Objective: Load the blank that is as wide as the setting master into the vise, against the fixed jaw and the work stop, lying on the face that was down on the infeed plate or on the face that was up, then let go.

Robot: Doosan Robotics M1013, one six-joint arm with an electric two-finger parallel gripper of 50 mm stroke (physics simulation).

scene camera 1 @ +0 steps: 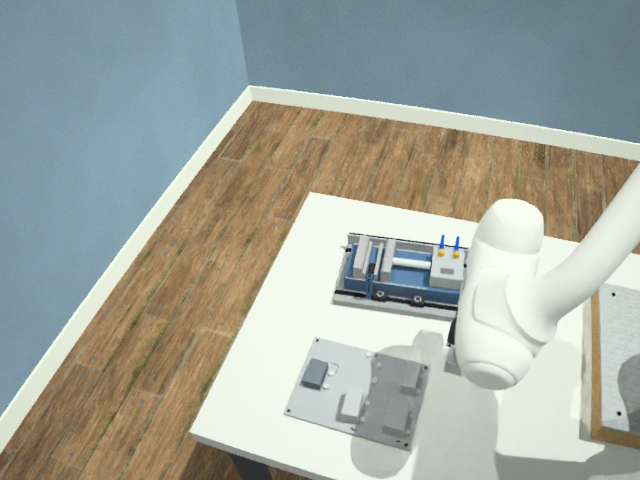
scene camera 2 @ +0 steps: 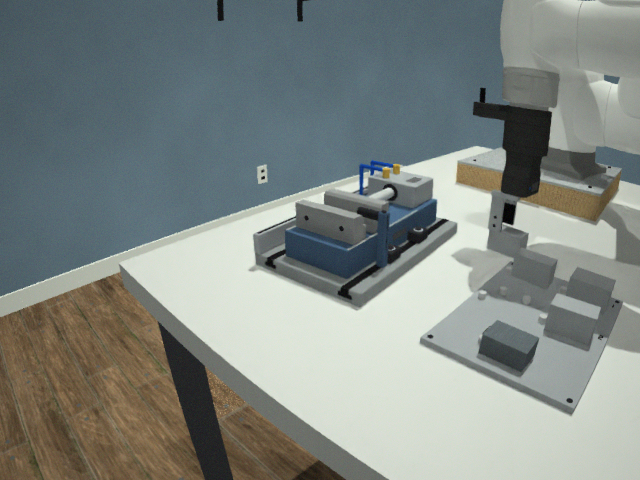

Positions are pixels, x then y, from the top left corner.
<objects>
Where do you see a dark grey setting master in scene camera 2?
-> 515,348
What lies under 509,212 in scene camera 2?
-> My gripper.
</objects>
